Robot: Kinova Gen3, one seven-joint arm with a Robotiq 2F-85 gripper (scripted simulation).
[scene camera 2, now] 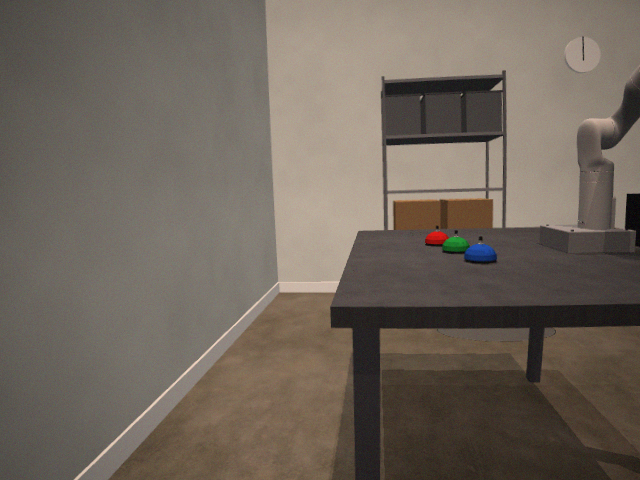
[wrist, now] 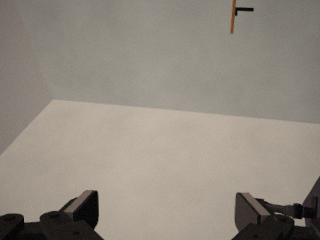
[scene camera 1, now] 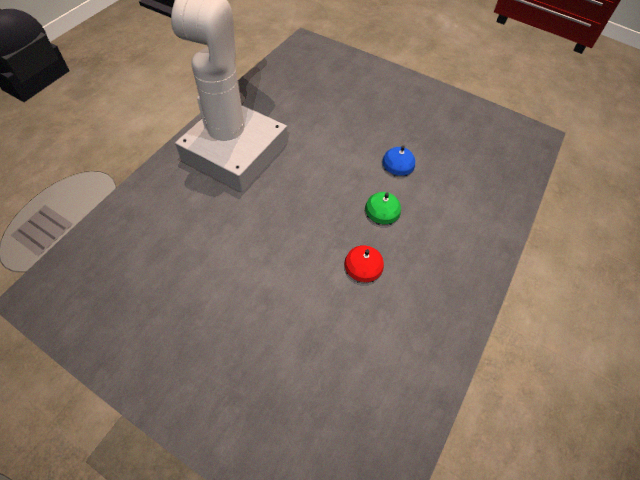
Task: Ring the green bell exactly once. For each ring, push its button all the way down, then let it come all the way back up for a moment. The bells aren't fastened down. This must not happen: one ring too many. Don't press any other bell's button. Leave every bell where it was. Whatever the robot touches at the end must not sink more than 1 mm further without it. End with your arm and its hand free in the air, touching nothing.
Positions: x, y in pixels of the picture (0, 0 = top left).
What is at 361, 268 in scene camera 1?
A red bell.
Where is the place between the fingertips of the gripper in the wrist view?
At 166, 207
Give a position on a blue bell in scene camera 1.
At 399, 162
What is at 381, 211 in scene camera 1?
A green bell.
